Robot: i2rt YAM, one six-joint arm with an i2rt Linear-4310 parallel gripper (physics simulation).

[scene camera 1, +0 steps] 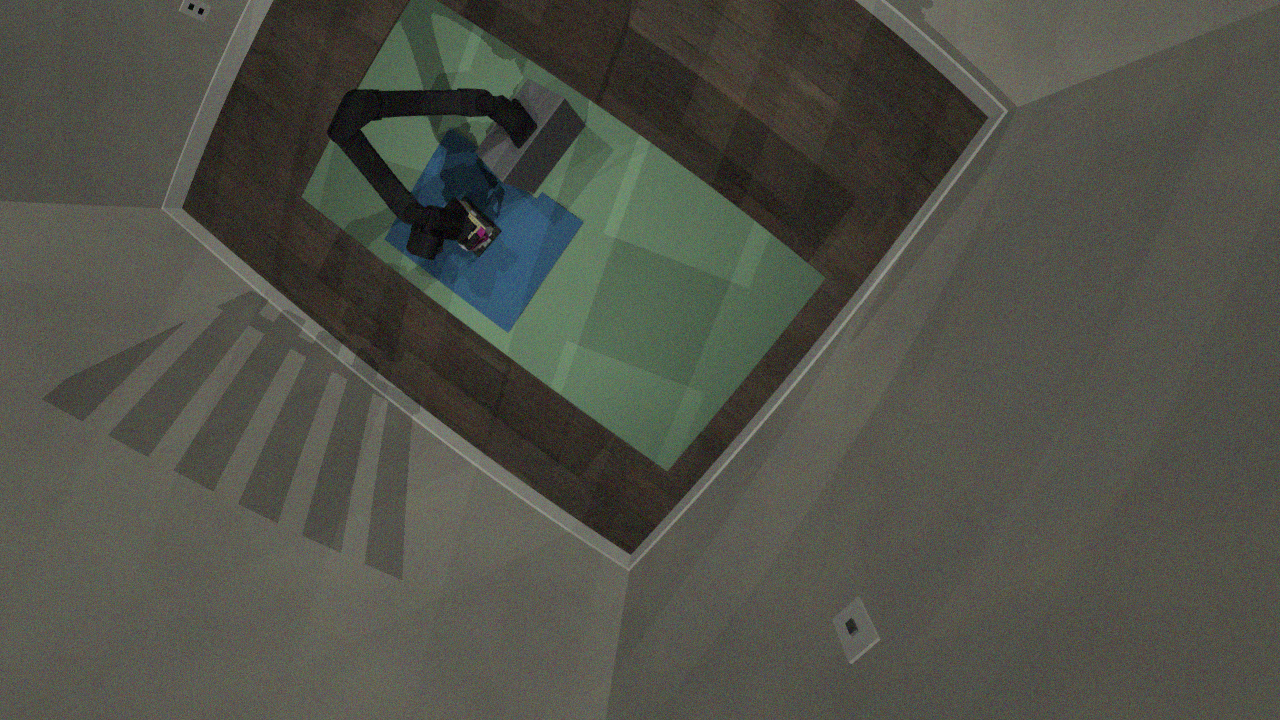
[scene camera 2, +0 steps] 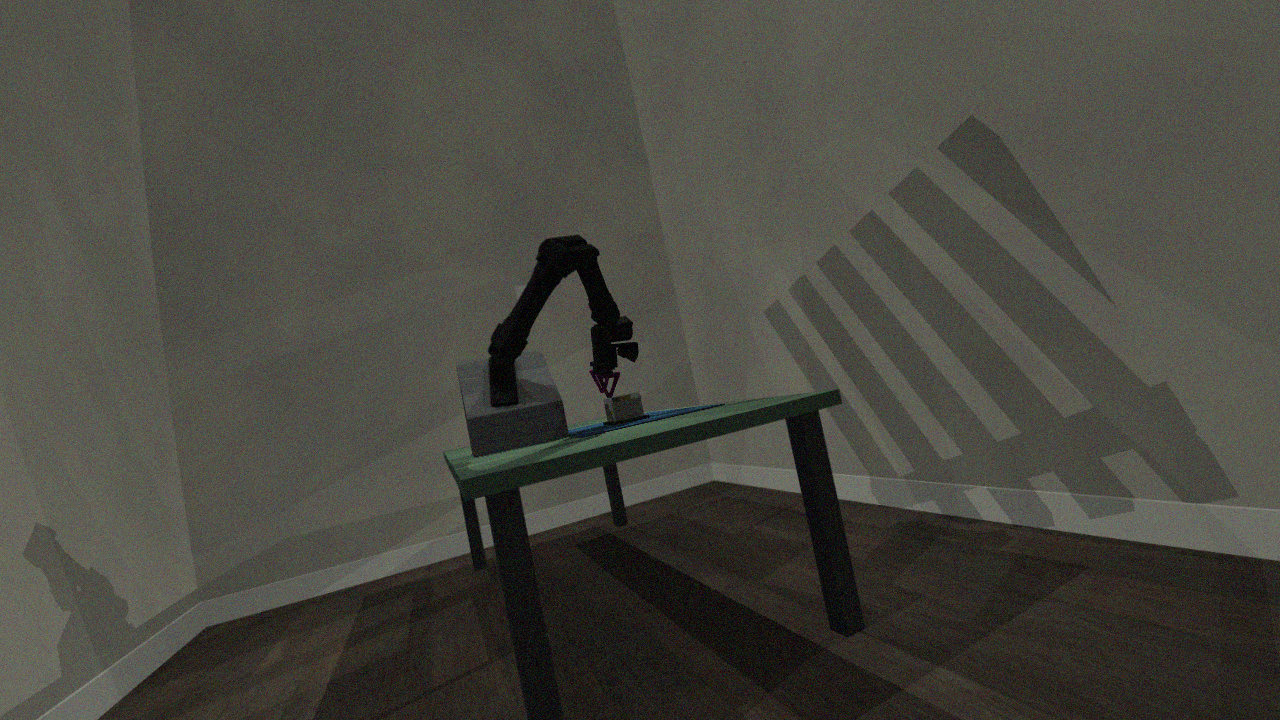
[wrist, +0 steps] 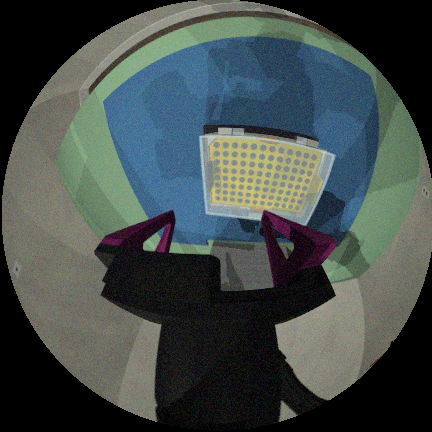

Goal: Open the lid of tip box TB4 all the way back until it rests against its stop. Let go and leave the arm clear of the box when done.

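Frame: origin at the arm's base, x ahead, y left, z up, level; centimetres.
Where they show: gripper, between the fingertips: (scene camera 1: 477,226) (scene camera 2: 606,395) (wrist: 217,214); arm's base, origin of its link: (scene camera 1: 518,123) (scene camera 2: 503,381).
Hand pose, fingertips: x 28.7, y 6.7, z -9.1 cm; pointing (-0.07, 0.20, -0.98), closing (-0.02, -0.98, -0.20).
Each offset is from my fingertips to the top centre of the thing. "spot": to the spot under its first point. Level surfaces: height alone.
The tip box {dx +3.3, dy -4.3, dz -0.9 cm} (scene camera 1: 475,220) (scene camera 2: 623,407) (wrist: 260,175) stands on the blue mat. In the wrist view its clear lid {spot: dx +3.9, dy +1.5, dz -0.9 cm} (wrist: 203,175) lies over a yellow rack with rows of grey holes and looks closed; light hinge pieces and a dark strip run along the far side. No TB4 label is readable. My gripper (scene camera 2: 609,394) (wrist: 217,214) is open and empty, with magenta fingers. It is above the box's near edge in the wrist view, the right fingertip overlapping that edge and the left fingertip out to the left. Contact cannot be told.
The blue mat {dz -8.7 cm} (scene camera 1: 514,295) (wrist: 165,115) lies on the green table {dz -9.2 cm} (scene camera 1: 662,402) (scene camera 2: 760,409). The grey base block (scene camera 1: 550,147) (scene camera 2: 516,429) carries the arm, beside the mat. The black arm arches above the table. Walls surround the table at a distance.
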